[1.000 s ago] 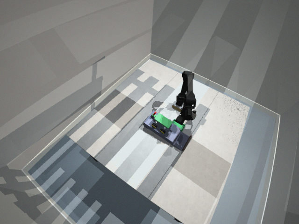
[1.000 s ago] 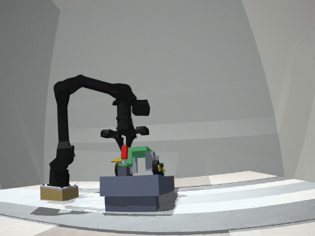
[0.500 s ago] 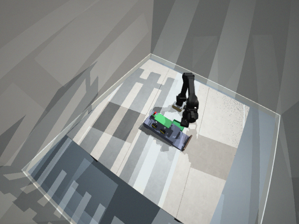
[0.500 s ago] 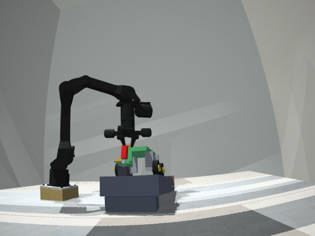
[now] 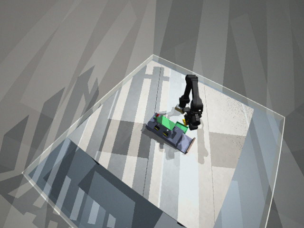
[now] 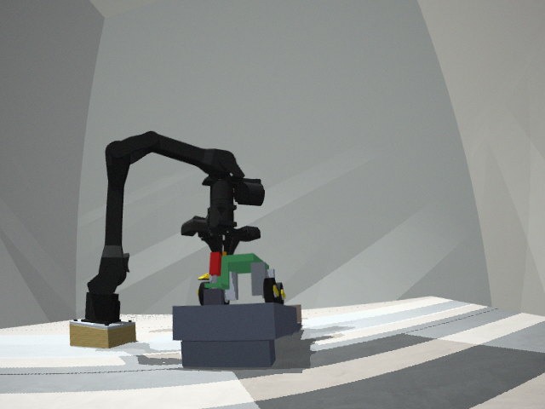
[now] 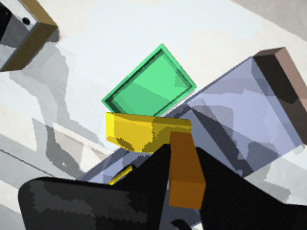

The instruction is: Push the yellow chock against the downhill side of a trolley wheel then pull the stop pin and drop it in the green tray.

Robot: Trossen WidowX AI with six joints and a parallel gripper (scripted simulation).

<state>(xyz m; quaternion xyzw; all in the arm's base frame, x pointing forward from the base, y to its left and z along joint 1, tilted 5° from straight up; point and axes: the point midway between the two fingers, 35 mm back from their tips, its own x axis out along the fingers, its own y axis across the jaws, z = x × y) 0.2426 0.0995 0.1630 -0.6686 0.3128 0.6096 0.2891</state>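
Right now my gripper tip is 20 mm past the yellow chock, 10 mm to the left of it and 10 mm above it. The rest, counted from my gripper tip: green trolley: 160 mm to the right, 60 mm ahead, 40 mm below; then brown stop plate: 120 mm below, 100 mm to the left, 100 mm ahead; then green tray: 160 mm below, 40 mm behind, 30 mm to the right.
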